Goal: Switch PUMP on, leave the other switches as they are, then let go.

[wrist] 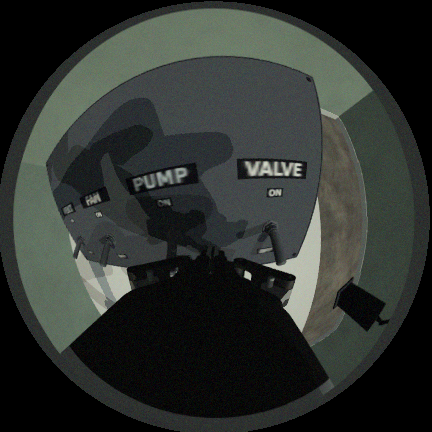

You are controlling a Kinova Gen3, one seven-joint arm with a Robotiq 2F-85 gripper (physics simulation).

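Observation:
The dark grey switch panel fills the middle of the wrist view. The PUMP label is left of centre, with a small ON mark under it. The PUMP lever is in deep shadow below and appears to point down; its lower end is hard to see. The VALVE lever, the FAN lever and the leftmost lever also point down. My gripper is shut and empty, with its fingertips to the right of the PUMP lever and left of the VALVE lever. Whether the tips touch the panel is unclear.
The VALVE label is at the right and the FAN label at the left. A brown surface lies beyond the panel's right edge. A black box-like object is at the lower right. The gripper's dark body hides the lower middle.

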